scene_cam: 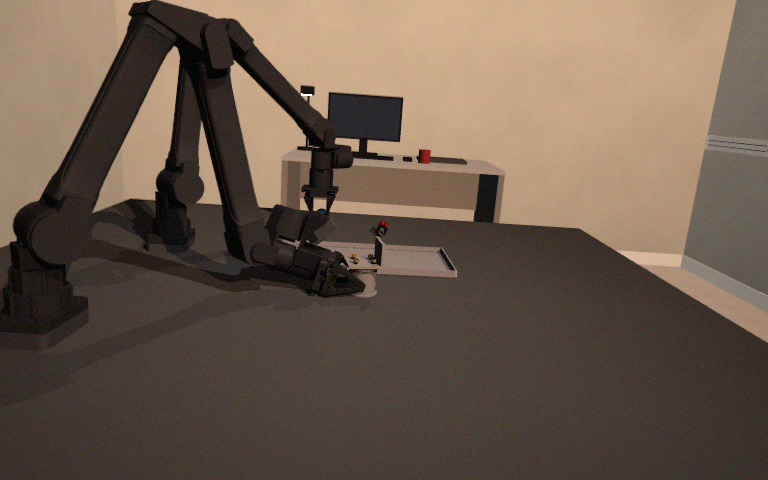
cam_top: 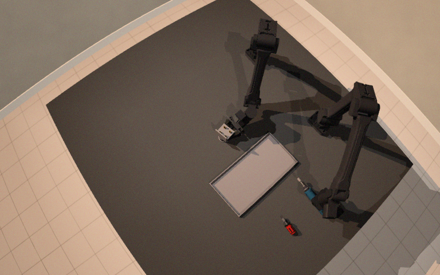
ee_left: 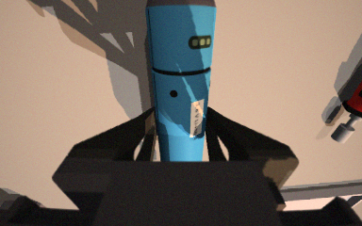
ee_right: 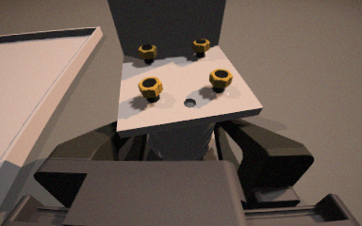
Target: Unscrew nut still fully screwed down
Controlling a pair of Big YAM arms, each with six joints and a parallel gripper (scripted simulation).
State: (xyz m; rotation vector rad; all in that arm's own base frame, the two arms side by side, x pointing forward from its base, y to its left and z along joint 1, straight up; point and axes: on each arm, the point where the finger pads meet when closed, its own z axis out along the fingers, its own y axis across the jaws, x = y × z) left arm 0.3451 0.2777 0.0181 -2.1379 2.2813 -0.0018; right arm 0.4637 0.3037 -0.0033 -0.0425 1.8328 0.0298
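Now: the joint module 10 mm above my right hand. Also, from my right hand: shallow grey tray: 250 mm to the left, 20 mm below; nut: 50 mm above, 20 mm to the left, 20 mm ahead; grey bracket: 50 mm above.
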